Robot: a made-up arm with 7 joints.
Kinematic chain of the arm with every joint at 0, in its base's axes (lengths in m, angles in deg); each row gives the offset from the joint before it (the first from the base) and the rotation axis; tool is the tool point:
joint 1: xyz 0 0.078 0 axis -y
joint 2: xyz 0 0.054 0 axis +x
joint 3: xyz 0 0 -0.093 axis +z
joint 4: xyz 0 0 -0.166 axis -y
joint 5: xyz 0 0 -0.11 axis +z
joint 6: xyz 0 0 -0.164 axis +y
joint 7: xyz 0 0 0 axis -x
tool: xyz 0 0 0
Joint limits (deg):
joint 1: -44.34..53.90
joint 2: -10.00..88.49
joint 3: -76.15..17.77
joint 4: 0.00..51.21
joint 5: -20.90..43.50
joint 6: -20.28..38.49
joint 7: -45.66..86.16
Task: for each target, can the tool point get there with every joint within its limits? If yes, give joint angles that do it. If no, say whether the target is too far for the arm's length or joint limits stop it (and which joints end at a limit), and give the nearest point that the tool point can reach.
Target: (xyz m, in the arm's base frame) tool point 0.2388 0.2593 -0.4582
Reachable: yes | joints 25.96 16.82 -62.86 6.51 21.83 11.55 54.78
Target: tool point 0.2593 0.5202 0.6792
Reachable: no: too far | nearest point 0.0827 0.5641 0.1938 | short by 0.518 m
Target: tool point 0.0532 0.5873 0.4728
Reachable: no: too far | nearest point 0.0764 0.5642 0.1960 | short by 0.279 m
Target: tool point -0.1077 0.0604 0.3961
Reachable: no: joint limits stop it (at a limit: joint 1, joint 2, joint 3, joint 4) | nearest point 0.0764 0.5642 0.1960 | short by 0.572 m
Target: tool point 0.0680 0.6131 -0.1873
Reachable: yes | joints -14.58 69.25 8.55 24.64 -14.81 13.07 57.75
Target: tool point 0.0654 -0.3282 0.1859
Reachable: no: joint limits stop it (at a limit: joint 1, joint 2, joint 4) | nearest point 0.3624 -0.1375 -0.1645 | short by 0.497 m
